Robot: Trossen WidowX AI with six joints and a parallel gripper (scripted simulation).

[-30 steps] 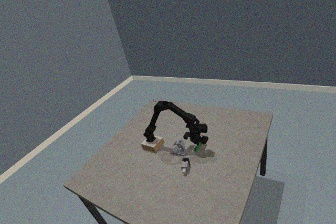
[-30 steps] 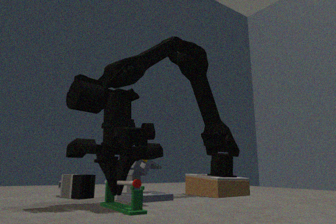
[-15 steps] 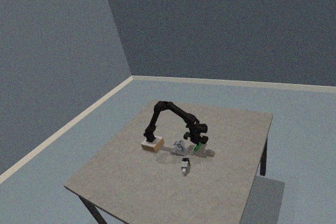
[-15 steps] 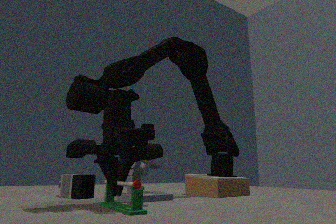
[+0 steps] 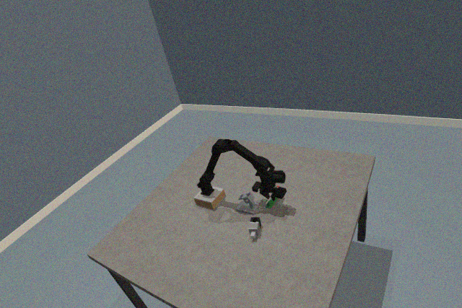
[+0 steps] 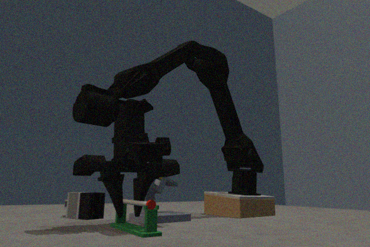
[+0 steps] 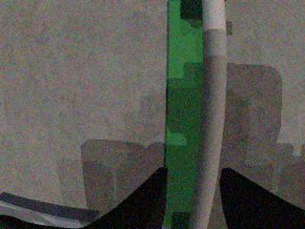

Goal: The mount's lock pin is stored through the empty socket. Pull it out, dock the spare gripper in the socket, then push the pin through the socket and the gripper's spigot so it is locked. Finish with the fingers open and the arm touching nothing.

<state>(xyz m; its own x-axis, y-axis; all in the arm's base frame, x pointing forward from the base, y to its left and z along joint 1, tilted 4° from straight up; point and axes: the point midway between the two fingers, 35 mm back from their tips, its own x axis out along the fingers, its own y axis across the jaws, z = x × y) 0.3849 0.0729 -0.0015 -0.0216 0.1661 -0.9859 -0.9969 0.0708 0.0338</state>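
Right now the green pin rest is 2 cm to the left of my gripper tip. Also, from my gripper tip: spare gripper 1 cm ahead, 23 cm to the right, 1 cm above; grey mount 11 cm behind, 8 cm to the right, 3 cm above.
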